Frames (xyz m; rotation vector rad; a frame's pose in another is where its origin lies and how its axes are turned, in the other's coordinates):
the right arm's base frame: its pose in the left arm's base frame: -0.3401 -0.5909 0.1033 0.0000 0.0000 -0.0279
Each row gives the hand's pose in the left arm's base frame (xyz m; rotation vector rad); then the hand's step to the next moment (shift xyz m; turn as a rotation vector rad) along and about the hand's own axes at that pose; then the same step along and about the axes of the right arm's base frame.
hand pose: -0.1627 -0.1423 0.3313 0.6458 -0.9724 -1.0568
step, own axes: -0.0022 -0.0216 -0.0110 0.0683 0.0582 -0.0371
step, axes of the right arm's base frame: 0.0006 -0.0062 -0.0235 0.0698 -0.0394 0.0548
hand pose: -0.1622 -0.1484 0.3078 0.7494 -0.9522 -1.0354
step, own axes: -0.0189 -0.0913 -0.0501 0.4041 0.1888 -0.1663
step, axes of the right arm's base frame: 0.0090 -0.0096 -0.1050 0.3100 -0.2933 0.2108
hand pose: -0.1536 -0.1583 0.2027 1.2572 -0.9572 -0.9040
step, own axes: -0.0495 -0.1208 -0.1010 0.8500 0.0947 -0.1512
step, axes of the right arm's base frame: 0.0721 0.0712 -0.1303 0.4602 -0.7202 0.1546
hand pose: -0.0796 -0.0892 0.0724 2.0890 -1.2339 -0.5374
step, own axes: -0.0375 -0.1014 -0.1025 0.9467 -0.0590 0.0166
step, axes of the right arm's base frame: 0.1063 0.1044 0.0019 0.4976 -0.8042 -0.0749
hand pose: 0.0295 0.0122 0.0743 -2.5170 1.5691 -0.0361
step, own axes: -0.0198 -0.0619 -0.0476 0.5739 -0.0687 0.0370
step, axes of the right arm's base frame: 0.0398 0.0389 0.0582 0.3334 -0.4689 -0.0666
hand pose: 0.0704 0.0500 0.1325 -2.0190 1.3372 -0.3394
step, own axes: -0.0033 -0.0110 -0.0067 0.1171 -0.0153 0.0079
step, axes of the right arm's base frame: 0.0026 0.0030 0.0127 0.0691 -0.0952 -0.0130
